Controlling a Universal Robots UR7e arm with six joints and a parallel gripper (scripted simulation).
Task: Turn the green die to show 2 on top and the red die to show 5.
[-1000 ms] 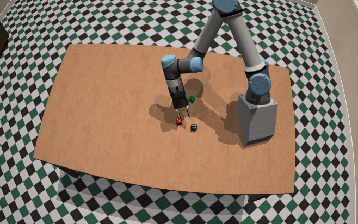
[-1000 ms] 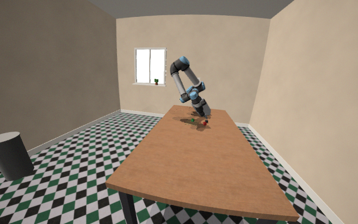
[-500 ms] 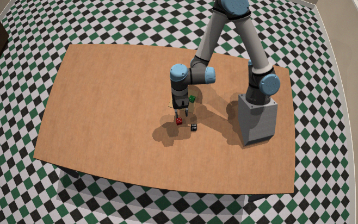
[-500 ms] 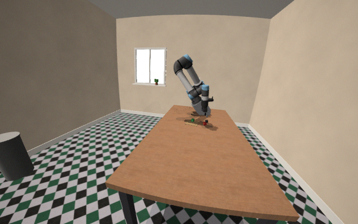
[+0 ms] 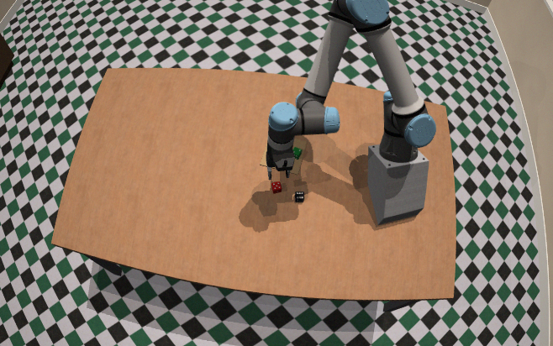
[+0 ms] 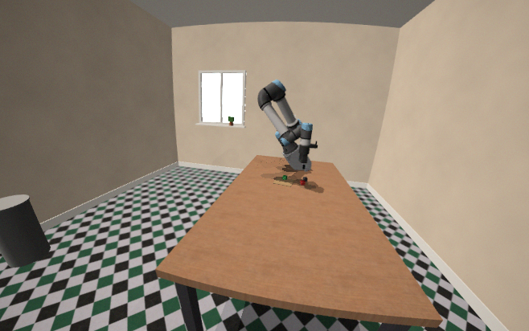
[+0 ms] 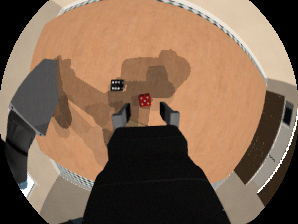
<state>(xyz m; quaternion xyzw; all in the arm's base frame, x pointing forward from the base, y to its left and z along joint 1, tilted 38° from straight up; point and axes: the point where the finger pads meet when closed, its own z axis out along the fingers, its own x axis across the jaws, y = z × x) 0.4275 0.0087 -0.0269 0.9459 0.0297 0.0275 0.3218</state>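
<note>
The red die lies 12 cm below my hand. Round my hand: green die: 8 cm behind, 13 cm to the right, 12 cm below; then black die: 7 cm behind, 4 cm to the left, 12 cm below; then tan mat: 4 cm behind, 14 cm to the right, 13 cm below.
</note>
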